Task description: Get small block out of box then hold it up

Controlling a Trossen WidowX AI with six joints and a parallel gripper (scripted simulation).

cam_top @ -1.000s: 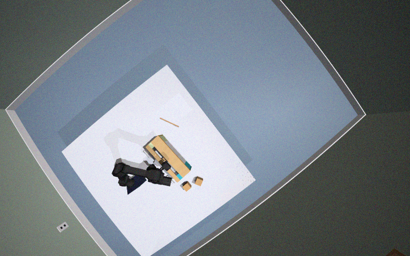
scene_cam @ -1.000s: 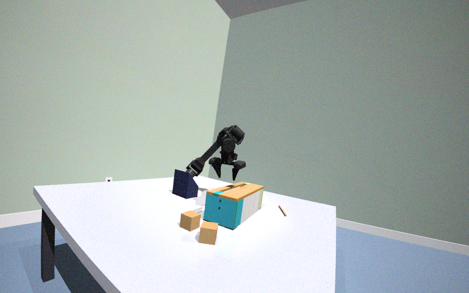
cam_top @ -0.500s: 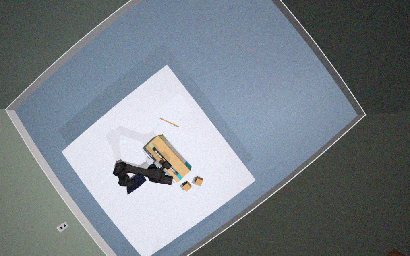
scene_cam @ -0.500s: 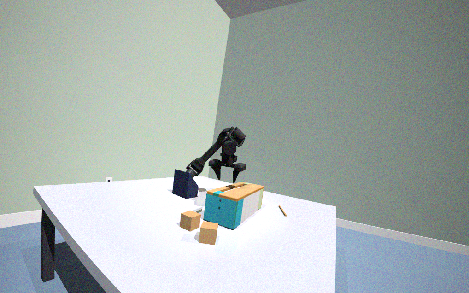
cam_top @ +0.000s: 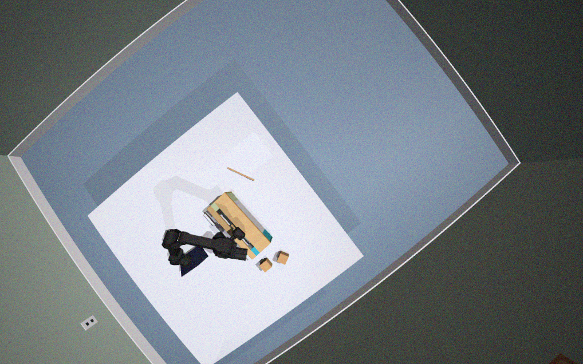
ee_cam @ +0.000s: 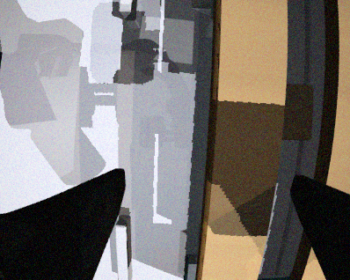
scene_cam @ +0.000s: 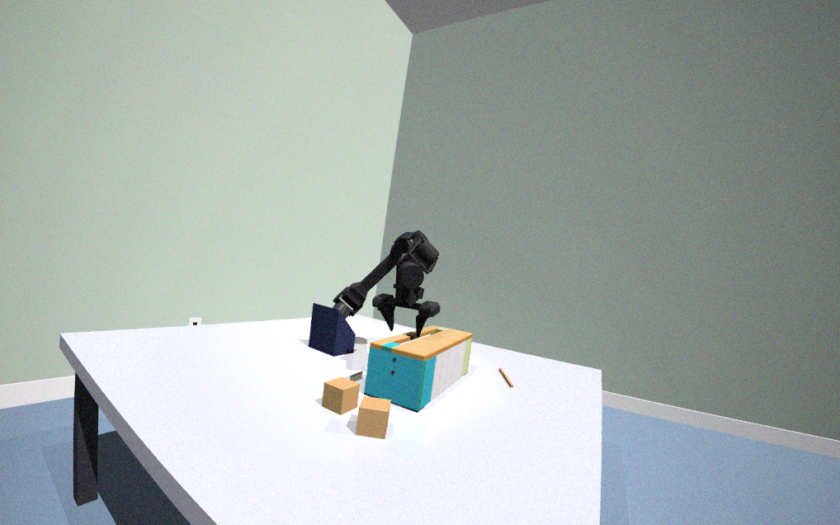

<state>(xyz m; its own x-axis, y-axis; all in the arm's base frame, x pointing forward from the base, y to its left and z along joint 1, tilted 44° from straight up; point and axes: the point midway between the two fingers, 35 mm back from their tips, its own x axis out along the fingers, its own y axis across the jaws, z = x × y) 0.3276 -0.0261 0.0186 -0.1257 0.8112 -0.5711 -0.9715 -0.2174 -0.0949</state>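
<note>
My gripper tip is now 70 mm above the box, 30 mm short of it and 20 mm to the right of it. From my gripper tip the other things lie so: tan block: 40 mm to the left, 40 mm below, 40 mm ahead; thin tan stick: 300 mm to the left, 200 mm ahead, 120 mm below.
</note>
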